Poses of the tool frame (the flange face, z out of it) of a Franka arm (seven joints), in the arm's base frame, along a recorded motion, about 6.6 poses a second.
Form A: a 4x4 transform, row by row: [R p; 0 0 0 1], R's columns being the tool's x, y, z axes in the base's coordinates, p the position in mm. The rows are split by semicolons.
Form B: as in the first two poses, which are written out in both.
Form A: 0.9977 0.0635 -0.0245 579.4; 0.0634 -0.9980 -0.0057 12.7; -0.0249 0.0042 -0.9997 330.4; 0 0 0 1
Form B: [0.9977 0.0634 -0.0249 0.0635 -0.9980 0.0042 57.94 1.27 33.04]
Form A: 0.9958 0.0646 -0.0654 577.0; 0.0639 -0.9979 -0.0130 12.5; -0.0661 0.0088 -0.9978 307.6; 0 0 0 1
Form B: [0.9958 0.0639 -0.0661 0.0646 -0.9979 0.0088 57.70 1.25 30.76]
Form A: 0.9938 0.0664 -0.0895 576.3; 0.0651 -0.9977 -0.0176 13.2; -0.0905 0.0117 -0.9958 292.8; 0 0 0 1
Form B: [0.9938 0.0651 -0.0905 0.0664 -0.9977 0.0117 57.63 1.32 29.28]
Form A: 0.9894 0.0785 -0.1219 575.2; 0.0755 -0.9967 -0.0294 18.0; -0.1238 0.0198 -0.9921 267.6; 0 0 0 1
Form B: [0.9894 0.0755 -0.1238 0.0785 -0.9967 0.0198 57.52 1.80 26.76]
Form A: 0.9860 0.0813 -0.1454 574.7; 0.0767 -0.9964 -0.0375 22.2; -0.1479 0.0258 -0.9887 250.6; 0 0 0 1
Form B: [0.9860 0.0767 -0.1479 0.0813 -0.9964 0.0258 57.47 2.22 25.06]
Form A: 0.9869 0.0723 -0.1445 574.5; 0.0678 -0.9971 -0.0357 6.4; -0.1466 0.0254 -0.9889 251.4; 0 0 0 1
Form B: [0.9869 0.0678 -0.1466 0.0723 -0.9971 0.0254 57.45 0.64 25.14]
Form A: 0.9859 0.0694 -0.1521 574.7; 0.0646 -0.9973 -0.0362 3.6; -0.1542 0.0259 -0.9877 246.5; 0 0 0 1
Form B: [0.9859 0.0646 -0.1542 0.0694 -0.9973 0.0259 57.47 0.36 24.65]
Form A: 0.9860 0.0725 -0.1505 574.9; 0.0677 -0.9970 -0.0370 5.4; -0.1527 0.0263 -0.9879 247.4; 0 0 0 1
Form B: [0.9860 0.0677 -0.1527 0.0725 -0.9970 0.0263 57.49 0.54 24.74]
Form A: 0.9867 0.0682 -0.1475 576.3; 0.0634 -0.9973 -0.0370 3.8; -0.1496 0.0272 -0.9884 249.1; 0 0 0 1
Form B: [0.9867 0.0634 -0.1496 0.0682 -0.9973 0.0272 57.63 0.38 24.91]
